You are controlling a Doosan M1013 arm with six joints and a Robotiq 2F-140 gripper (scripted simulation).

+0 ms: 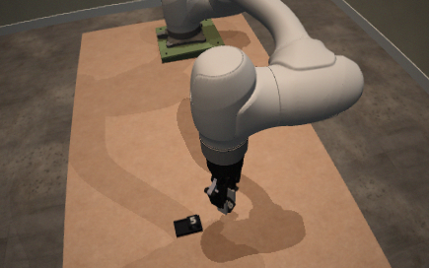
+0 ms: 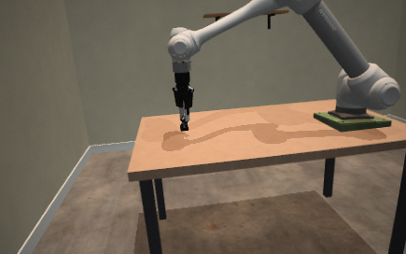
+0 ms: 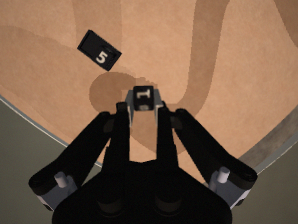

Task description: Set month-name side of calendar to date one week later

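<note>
My gripper is now 3 cm above the black cube.
</note>
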